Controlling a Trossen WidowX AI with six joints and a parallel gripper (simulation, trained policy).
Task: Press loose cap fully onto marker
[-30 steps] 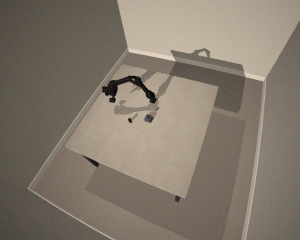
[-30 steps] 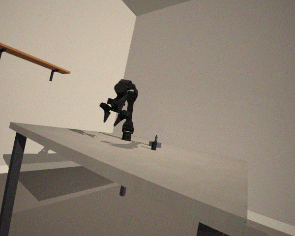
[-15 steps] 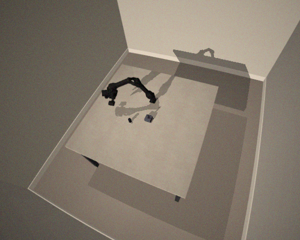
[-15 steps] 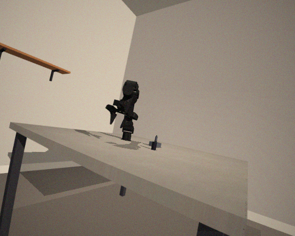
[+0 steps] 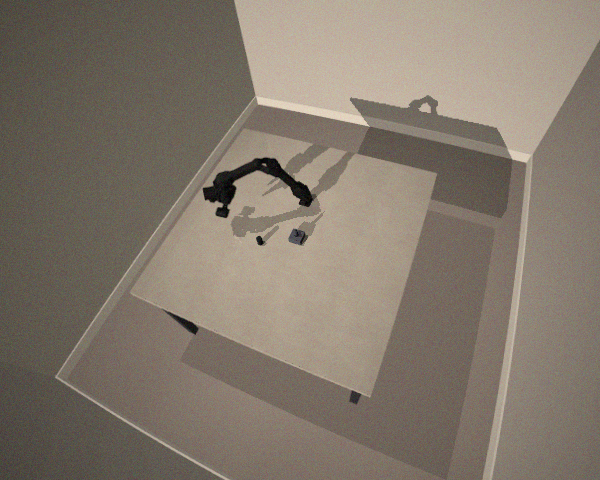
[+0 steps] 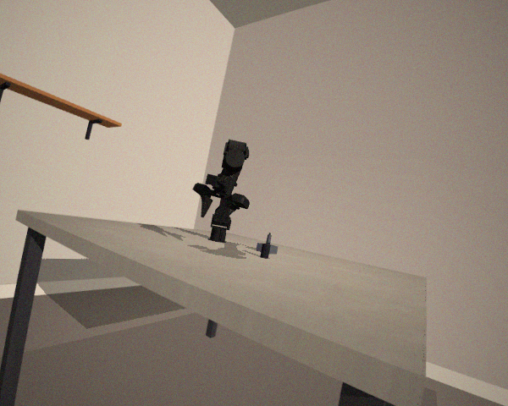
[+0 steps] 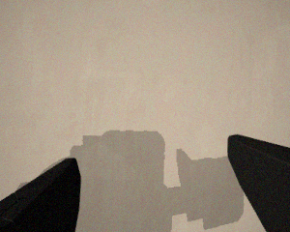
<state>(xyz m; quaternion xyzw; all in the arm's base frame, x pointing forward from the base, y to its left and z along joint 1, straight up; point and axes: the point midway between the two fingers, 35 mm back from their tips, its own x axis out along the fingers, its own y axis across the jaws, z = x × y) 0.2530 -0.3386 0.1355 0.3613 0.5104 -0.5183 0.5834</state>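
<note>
Right now the dark cap is 220 mm to the left of my gripper tip, 90 mm ahead of it and 80 mm below it.
</note>
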